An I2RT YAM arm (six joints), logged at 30 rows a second.
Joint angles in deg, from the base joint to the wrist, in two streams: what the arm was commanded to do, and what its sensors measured. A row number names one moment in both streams.
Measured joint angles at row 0:
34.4 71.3 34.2 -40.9 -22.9 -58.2
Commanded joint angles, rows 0 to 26:
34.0 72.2 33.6 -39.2 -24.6 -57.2
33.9 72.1 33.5 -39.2 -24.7 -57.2
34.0 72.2 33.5 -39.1 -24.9 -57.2
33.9 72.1 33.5 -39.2 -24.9 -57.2
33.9 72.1 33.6 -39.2 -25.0 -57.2
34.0 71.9 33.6 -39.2 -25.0 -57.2
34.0 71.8 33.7 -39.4 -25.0 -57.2
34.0 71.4 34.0 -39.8 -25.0 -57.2
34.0 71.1 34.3 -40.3 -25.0 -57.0
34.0 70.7 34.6 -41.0 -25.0 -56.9
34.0 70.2 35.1 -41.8 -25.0 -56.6
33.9 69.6 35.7 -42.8 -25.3 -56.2
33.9 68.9 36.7 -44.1 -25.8 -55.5
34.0 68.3 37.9 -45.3 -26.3 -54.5
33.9 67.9 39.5 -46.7 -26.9 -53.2
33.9 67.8 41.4 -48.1 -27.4 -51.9
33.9 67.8 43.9 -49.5 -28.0 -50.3
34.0 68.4 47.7 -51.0 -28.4 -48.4
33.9 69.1 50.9 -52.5 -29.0 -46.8
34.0 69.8 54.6 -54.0 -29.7 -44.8
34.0 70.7 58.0 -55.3 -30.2 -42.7
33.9 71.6 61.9 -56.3 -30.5 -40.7
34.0 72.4 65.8 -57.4 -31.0 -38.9
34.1 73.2 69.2 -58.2 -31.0 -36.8
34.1 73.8 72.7 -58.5 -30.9 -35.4
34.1 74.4 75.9 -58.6 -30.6 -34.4
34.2 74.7 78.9 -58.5 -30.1 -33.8
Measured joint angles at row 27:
34.4 73.4 68.7 -55.1 -28.4 -41.2
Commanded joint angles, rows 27 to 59:
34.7 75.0 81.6 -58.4 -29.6 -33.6
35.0 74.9 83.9 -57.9 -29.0 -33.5
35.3 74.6 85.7 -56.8 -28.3 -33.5
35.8 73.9 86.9 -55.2 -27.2 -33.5
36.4 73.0 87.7 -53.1 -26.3 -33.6
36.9 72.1 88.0 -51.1 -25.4 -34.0
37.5 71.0 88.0 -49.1 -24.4 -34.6
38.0 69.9 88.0 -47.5 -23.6 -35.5
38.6 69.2 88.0 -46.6 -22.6 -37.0
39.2 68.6 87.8 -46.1 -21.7 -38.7
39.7 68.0 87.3 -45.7 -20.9 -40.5
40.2 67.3 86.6 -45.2 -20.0 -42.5
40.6 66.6 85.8 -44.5 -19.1 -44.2
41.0 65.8 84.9 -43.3 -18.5 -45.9
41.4 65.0 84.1 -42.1 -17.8 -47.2
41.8 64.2 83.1 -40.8 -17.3 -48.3
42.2 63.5 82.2 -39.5 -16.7 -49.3
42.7 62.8 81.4 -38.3 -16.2 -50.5
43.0 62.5 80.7 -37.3 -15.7 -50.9
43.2 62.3 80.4 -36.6 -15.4 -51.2
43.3 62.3 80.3 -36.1 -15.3 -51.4
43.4 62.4 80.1 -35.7 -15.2 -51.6
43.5 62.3 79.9 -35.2 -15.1 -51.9
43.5 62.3 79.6 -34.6 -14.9 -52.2
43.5 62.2 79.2 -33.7 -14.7 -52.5
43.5 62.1 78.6 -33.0 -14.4 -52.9
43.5 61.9 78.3 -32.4 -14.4 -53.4
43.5 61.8 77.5 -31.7 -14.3 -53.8
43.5 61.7 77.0 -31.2 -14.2 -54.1
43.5 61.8 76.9 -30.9 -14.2 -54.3
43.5 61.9 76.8 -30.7 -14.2 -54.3
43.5 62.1 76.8 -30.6 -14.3 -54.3
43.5 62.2 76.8 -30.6 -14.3 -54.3
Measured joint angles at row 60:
42.7 63.0 76.8 -34.9 -14.6 -53.0
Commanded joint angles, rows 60 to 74:
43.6 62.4 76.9 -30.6 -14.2 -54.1
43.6 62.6 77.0 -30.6 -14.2 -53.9
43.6 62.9 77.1 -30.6 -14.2 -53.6
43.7 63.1 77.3 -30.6 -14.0 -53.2
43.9 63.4 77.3 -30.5 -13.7 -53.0
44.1 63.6 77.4 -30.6 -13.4 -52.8
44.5 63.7 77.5 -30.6 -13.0 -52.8
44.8 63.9 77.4 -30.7 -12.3 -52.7
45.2 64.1 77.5 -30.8 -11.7 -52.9
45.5 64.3 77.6 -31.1 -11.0 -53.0
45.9 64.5 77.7 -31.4 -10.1 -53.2
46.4 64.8 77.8 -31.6 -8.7 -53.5
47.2 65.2 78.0 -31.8 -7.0 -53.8
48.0 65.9 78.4 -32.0 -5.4 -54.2
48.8 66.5 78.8 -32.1 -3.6 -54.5
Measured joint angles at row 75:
46.0 64.8 76.6 -32.6 -9.8 -53.6
